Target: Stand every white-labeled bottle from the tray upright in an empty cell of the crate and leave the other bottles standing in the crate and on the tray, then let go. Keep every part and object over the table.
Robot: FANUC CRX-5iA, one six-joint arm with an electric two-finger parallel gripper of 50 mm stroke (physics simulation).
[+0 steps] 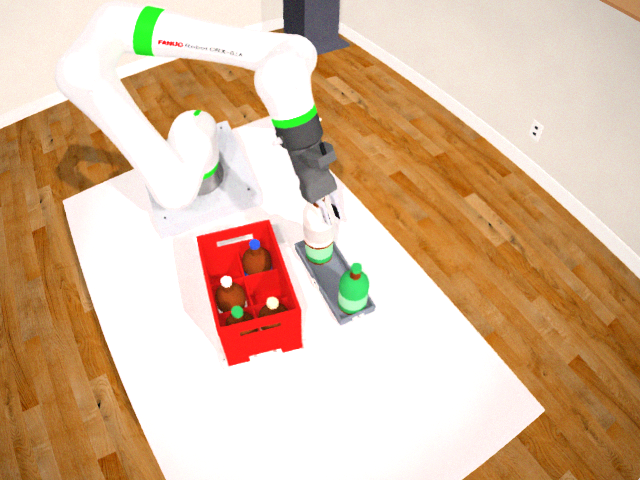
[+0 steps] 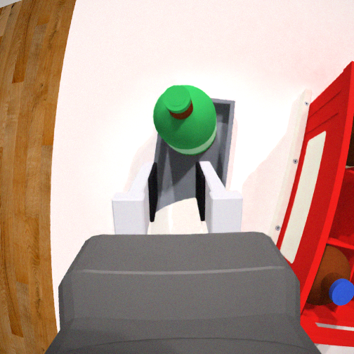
my gripper: image 1; image 2
white-capped bottle: image 1 229,294; not seen in image 2 (out of frame)
white bottle: image 1; image 2
same spot on white bottle: (image 2: 181,217) = (image 1: 328,213)
same spot on my gripper: (image 1: 333,196) = (image 2: 140,198)
